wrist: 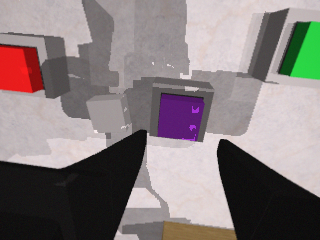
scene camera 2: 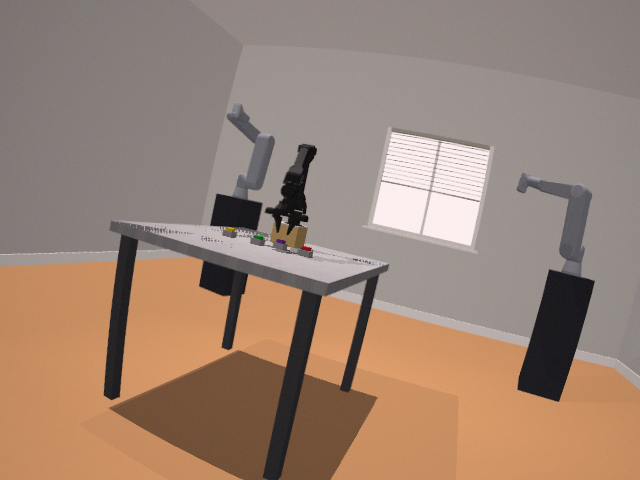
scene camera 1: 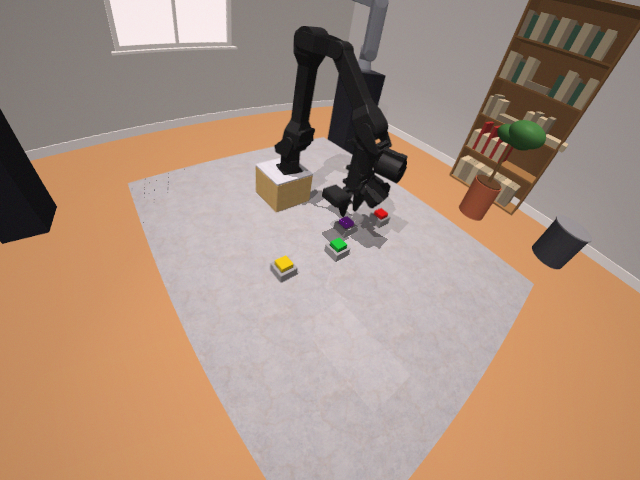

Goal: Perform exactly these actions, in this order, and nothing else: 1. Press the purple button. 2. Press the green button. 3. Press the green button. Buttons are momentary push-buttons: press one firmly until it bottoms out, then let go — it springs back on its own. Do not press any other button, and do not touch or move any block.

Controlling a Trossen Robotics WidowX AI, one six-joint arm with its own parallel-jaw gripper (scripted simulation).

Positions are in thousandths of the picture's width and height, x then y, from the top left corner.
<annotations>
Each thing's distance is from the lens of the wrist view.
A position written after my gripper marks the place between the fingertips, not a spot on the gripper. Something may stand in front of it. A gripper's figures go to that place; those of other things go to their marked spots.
my gripper (wrist: 570, 585): 11 cm
small white block (wrist: 342, 473): 16 cm
purple button (wrist: 564, 490): 13 cm
The marked spots on the purple button and the small white block are 7 cm apart.
</annotations>
